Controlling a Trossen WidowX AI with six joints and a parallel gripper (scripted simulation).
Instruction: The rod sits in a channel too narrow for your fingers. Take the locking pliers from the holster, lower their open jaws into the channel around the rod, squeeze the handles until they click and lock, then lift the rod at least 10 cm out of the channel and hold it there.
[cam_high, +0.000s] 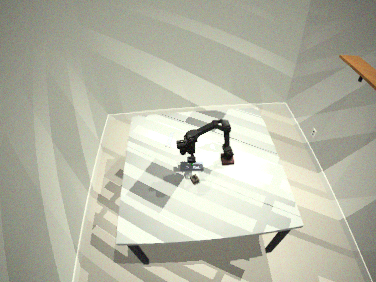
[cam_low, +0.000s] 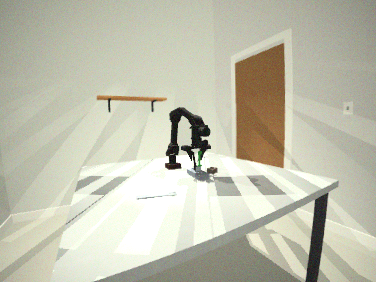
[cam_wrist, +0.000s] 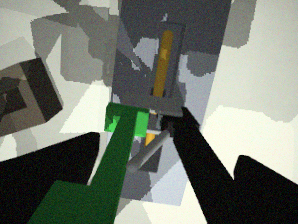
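The black handle lies 2 cm to the right of my gripper tip. The rest, counted from my gripper tip: grey channel block (8 cm below, 1 cm to the left); brown holster (13 cm to the left, 9 cm below, 1 cm behind); orange rod (9 cm below, 1 cm to the left).
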